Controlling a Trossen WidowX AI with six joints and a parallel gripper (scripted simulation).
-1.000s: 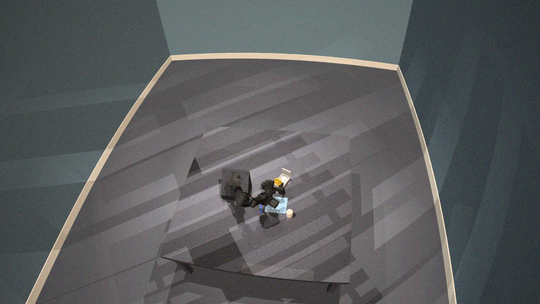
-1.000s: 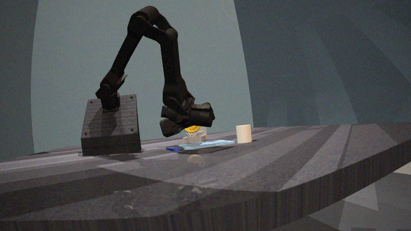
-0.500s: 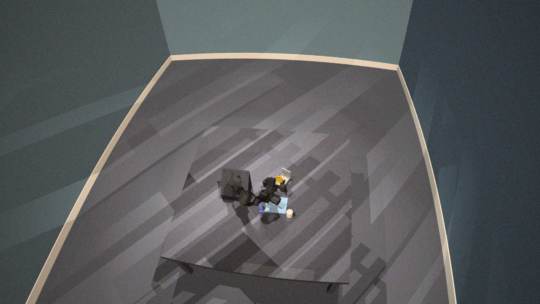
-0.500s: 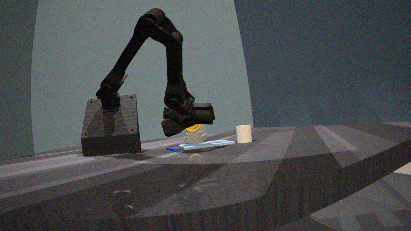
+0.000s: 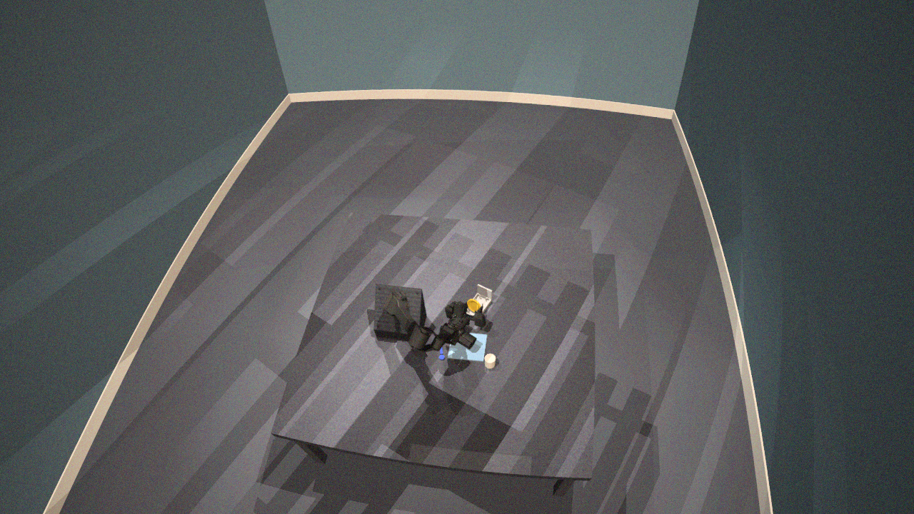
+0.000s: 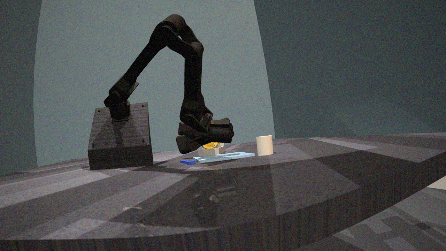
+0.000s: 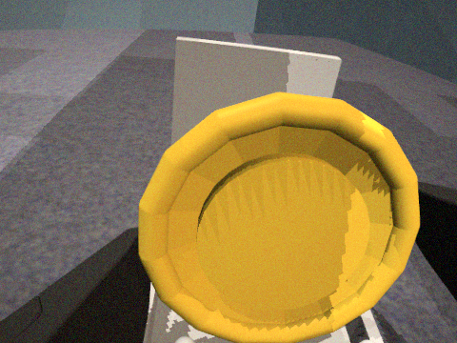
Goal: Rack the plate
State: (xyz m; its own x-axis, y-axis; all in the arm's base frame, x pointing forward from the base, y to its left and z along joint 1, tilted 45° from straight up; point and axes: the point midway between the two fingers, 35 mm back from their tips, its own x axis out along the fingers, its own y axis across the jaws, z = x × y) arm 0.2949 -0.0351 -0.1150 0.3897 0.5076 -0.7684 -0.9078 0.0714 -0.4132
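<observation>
Now: the yellow plate 1 cm to the right of my gripper tip. The rest, counted from my gripper tip: blue spoon 11 cm behind, 23 cm to the right, 5 cm below; then light blue mat 1 cm behind, 19 cm to the right, 5 cm below; then dish rack 1 cm ahead, 2 cm to the left, 3 cm below.
</observation>
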